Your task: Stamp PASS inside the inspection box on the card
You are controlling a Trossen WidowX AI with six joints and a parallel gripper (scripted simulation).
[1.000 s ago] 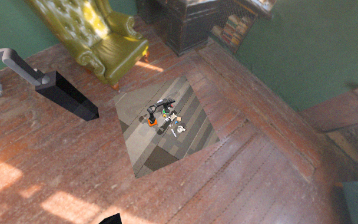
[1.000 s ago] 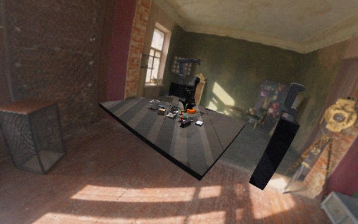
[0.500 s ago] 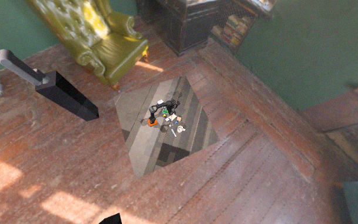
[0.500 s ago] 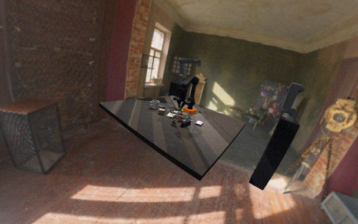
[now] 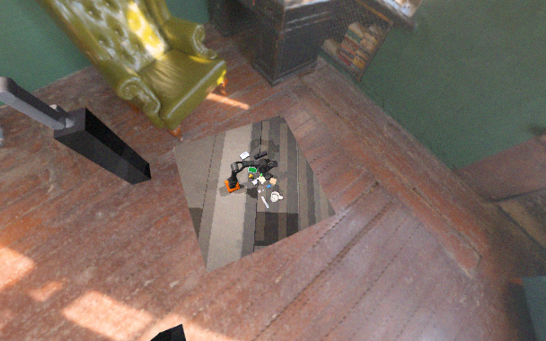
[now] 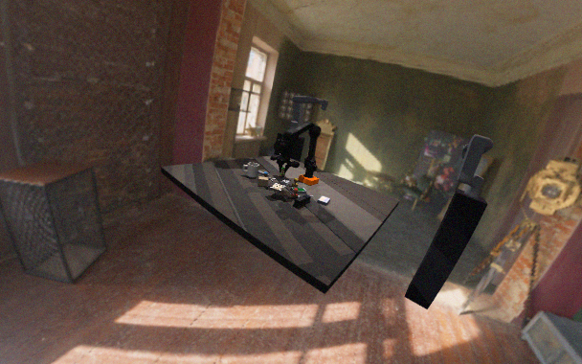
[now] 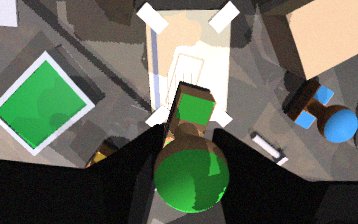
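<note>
Right now the cream card is 10 mm ahead of my gripper tip and 100 mm below it. The rest, counted from my gripper tip: green ink pad: 70 mm behind, 110 mm to the left, 90 mm below.
</note>
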